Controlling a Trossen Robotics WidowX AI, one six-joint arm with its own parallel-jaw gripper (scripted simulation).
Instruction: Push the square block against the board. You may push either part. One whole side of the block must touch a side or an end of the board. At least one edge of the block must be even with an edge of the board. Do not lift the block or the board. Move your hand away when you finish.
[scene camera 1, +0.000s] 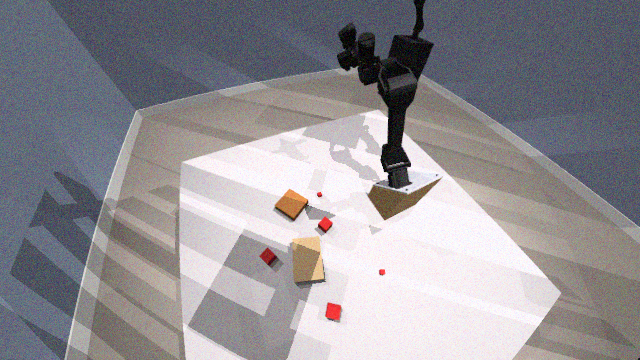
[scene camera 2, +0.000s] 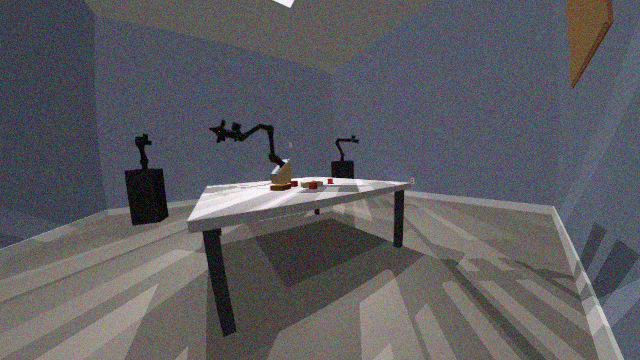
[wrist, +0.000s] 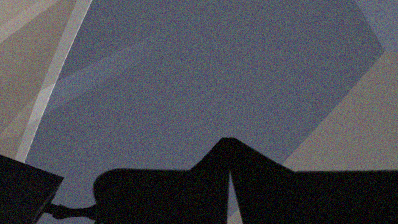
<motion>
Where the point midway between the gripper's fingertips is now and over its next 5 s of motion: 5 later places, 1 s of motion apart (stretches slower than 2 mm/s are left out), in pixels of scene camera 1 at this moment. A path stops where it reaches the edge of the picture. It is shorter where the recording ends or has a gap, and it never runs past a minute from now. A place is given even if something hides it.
The gripper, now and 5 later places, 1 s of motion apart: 342, 36; 326, 74; 296, 128; 292, 202; 313, 228; 320, 227
</motion>
